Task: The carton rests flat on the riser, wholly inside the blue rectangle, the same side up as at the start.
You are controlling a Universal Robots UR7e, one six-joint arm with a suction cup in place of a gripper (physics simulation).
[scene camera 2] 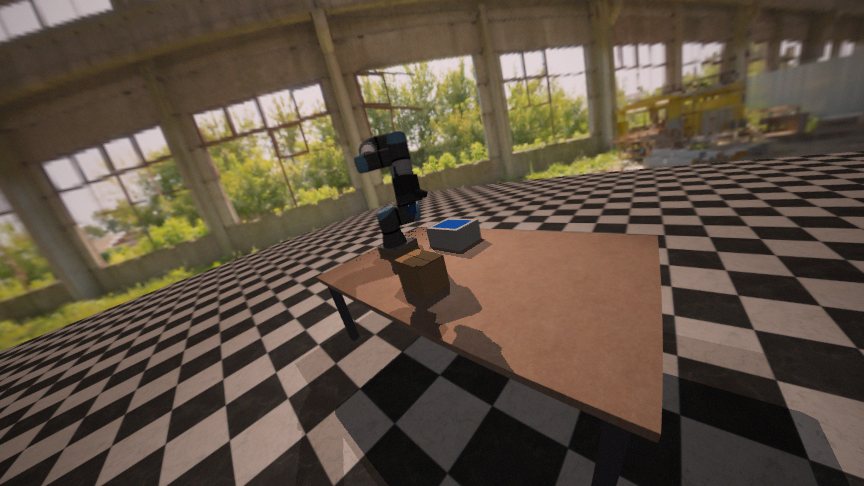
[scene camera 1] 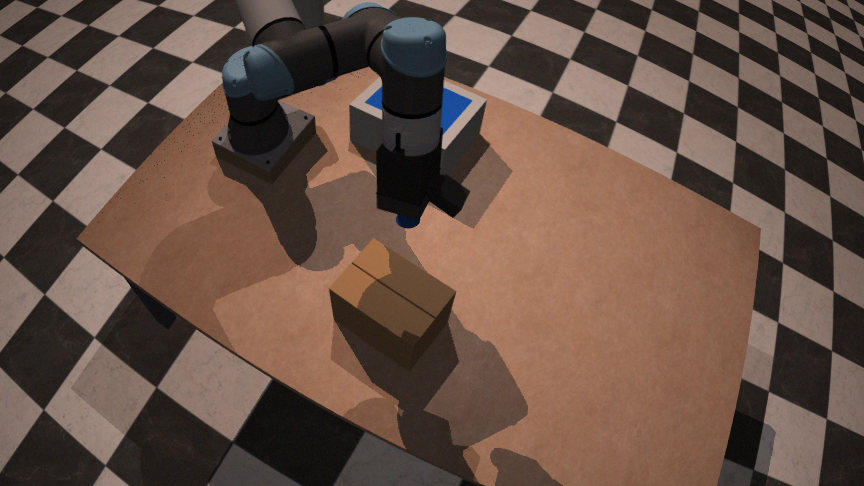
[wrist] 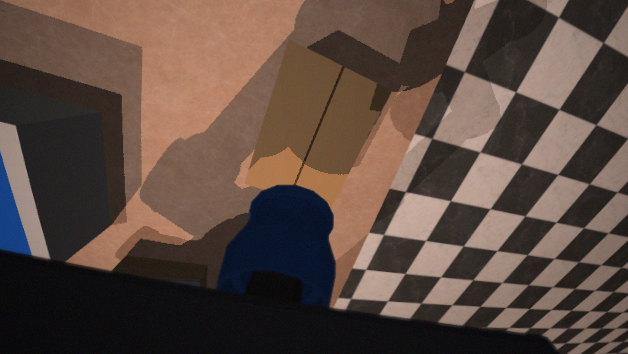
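Pixels of known places: hand, tool point: (scene camera 2: 412, 213) (scene camera 1: 407, 219) (wrist: 291, 221); arm's base, link origin: (scene camera 2: 395, 243) (scene camera 1: 258, 130).
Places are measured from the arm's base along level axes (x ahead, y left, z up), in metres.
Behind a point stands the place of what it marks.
The brown carton (scene camera 1: 416, 290) {x 0.513, y -0.270, z 0.069 m} (scene camera 2: 425, 281) {x 0.551, y -0.351, z 0.005 m} (wrist: 295, 110) {x 0.506, y -0.259, z 0.070 m} sits flat on the table, its top with the dark seam facing up. The grey riser (scene camera 1: 364, 129) {x 0.237, y 0.100, z 0.000 m} (scene camera 2: 444, 240) {x 0.335, y 0.084, z -0.007 m} (wrist: 70, 175) {x 0.350, y 0.081, z 0.006 m} stands farther back, with the blue rectangle (scene camera 1: 457, 105) {x 0.419, y 0.209, z 0.060 m} (scene camera 2: 453, 224) {x 0.357, y 0.172, z 0.060 m} (wrist: 10, 220) {x 0.296, y 0.130, z 0.060 m} on its pale top. In scene camera 1 the arm hides the middle of the riser. My gripper, a blue suction cup (scene camera 1: 407, 222) (scene camera 2: 413, 210) (wrist: 291, 205), is open and holds nothing. It hangs above the table, apart from the carton. In the wrist view it covers the carton's near end.
The arm's square base (scene camera 1: 300, 120) {x 0.082, y 0.067, z 0.000 m} (scene camera 2: 401, 247) {x 0.096, y -0.038, z -0.009 m} (wrist: 165, 267) {x 0.098, y -0.003, z -0.039 m} stands left of the riser on the brown table (scene camera 1: 604, 272) {x 0.859, y 0.001, z -0.060 m} (scene camera 2: 573, 290) {x 1.030, y -0.175, z -0.060 m}. Shadows of the arm cross the table and the carton. The table edge lies beyond the carton, with the checkered floor (wrist: 500, 185) below.
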